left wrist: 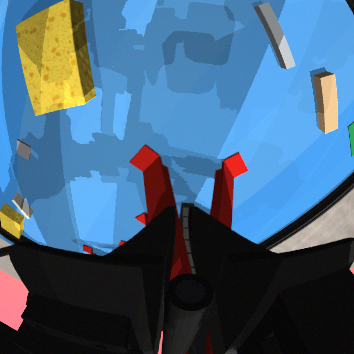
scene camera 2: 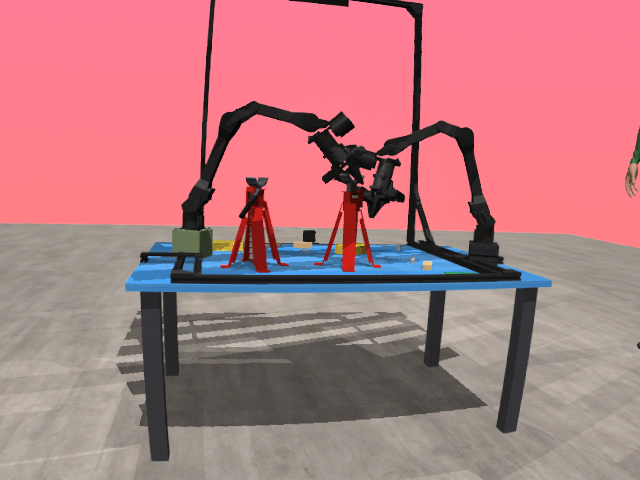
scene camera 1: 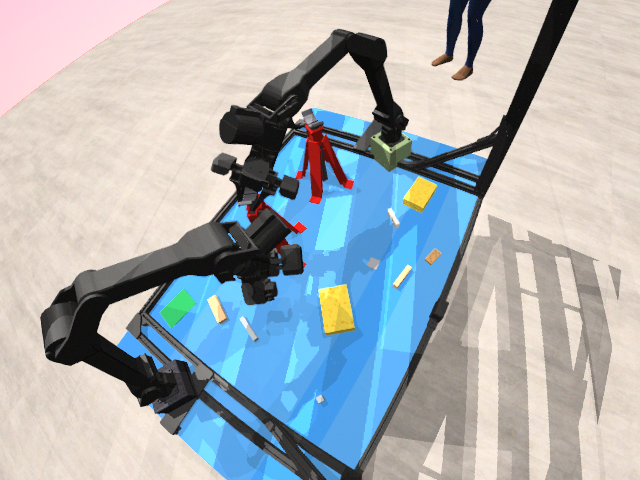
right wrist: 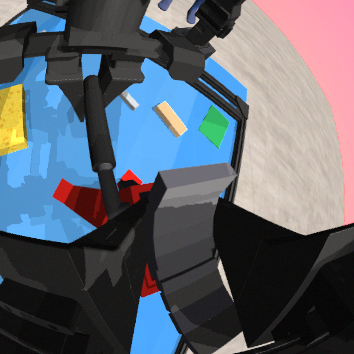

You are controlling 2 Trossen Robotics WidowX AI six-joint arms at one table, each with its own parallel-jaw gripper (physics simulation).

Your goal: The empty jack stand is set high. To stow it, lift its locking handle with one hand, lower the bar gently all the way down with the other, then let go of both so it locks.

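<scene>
The red jack stand (scene camera 1: 255, 210) (scene camera 2: 349, 232) (left wrist: 159, 192) (right wrist: 80, 202) stands upright. Its grey saddle (scene camera 1: 249, 198) (right wrist: 185, 230) sits close above the red body's top in scene camera 2. Its dark locking handle (left wrist: 190, 291) (right wrist: 100, 132) sticks out from the body; its end faces the left wrist camera. My left gripper (left wrist: 181, 213) (right wrist: 86, 118) is shut on the handle. My right gripper (right wrist: 180, 203) is shut on the saddle, one finger on each side. In scene camera 1 the arms hide much of the stand. The toothed bar (left wrist: 186, 225) partly shows in the left wrist view.
A second red jack stand (scene camera 1: 315, 165) (scene camera 2: 258, 232) stands nearby, its handle hanging down. Yellow sponges (scene camera 1: 337, 308) (scene camera 1: 419, 194), a green piece (scene camera 1: 177, 308) and several small blocks lie on the blue table. The right gripper is close above the left one. A black frame (scene camera 2: 346, 279) edges the table.
</scene>
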